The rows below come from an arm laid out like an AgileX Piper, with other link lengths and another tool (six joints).
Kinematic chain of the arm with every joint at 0, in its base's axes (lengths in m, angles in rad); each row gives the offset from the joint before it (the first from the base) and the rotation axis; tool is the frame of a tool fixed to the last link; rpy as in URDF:
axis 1: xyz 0 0 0.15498 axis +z
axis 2: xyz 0 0 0 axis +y
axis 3: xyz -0.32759 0 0.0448 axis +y
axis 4: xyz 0.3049 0 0.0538 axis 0.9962 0 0.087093
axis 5: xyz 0 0 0 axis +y
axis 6: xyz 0.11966 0 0.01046 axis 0.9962 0 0.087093
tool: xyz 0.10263 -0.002 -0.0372 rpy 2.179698 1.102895 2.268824
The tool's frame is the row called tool.
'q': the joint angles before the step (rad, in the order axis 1, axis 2, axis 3, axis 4, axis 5, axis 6). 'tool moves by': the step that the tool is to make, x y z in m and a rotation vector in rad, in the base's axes. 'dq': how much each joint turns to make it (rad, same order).
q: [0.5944 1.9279 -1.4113 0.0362 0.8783 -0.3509]
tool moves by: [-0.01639 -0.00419 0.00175 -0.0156 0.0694 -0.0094]
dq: [0.0000 -0.0056 0.0000 0.0265 0.0718 0.0017]
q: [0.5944 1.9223 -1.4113 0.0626 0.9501 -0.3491]
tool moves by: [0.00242 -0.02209 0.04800 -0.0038 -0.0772 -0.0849]
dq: [-0.0204 -0.1084 0.0007 -0.0725 0.0434 0.0942]
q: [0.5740 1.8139 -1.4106 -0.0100 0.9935 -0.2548]
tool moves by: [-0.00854 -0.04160 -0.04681 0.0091 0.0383 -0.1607]
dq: [-0.0869 -0.0151 0.1780 0.0100 -0.1341 0.0728]
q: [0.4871 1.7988 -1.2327 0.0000 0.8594 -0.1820]
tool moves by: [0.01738 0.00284 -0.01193 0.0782 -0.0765 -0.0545]
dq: [-0.0303 0.0000 0.0479 0.0410 -0.1517 0.0019]
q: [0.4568 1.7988 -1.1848 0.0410 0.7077 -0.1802]
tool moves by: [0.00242 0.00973 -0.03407 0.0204 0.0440 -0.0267]
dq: [0.0000 0.0823 0.0000 0.0476 -0.0518 -0.0018]
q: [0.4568 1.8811 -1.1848 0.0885 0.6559 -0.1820]
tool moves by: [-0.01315 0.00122 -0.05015 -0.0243 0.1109 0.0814]
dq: [0.0000 0.1176 0.0001 0.0758 0.0029 -0.1325]
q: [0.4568 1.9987 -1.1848 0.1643 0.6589 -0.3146]
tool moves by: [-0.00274 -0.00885 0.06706 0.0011 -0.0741 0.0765]
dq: [0.0000 -0.1612 0.0000 -0.0388 0.0991 -0.0430]
